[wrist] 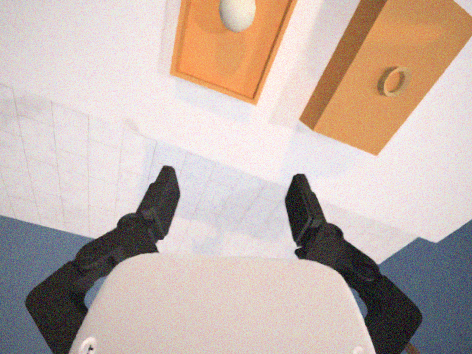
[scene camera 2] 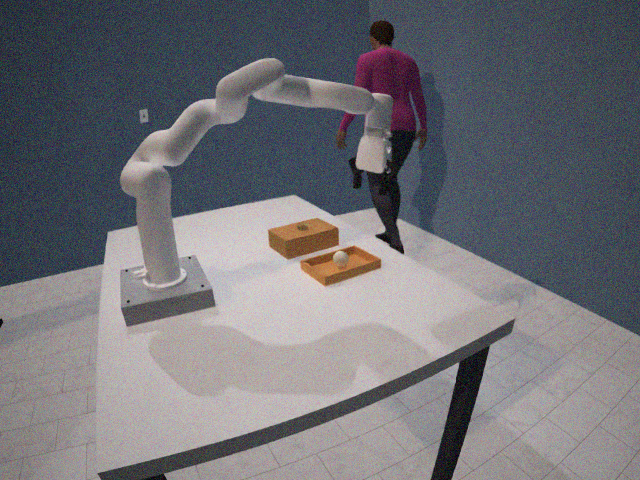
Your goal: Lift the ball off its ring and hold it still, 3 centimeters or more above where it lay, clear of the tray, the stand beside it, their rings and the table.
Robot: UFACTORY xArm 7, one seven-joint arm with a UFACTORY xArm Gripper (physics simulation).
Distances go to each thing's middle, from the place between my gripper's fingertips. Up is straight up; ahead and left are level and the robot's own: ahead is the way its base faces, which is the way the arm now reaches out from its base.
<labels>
My hand is 190 mm above the shallow orange tray [scene camera 2: 322, 268], 130 mm past it and 50 mm to the left of it. Also, from my hand: orange block-shaped stand [scene camera 2: 301, 238] (170 mm to the left, 160 mm below, 140 mm behind).
</labels>
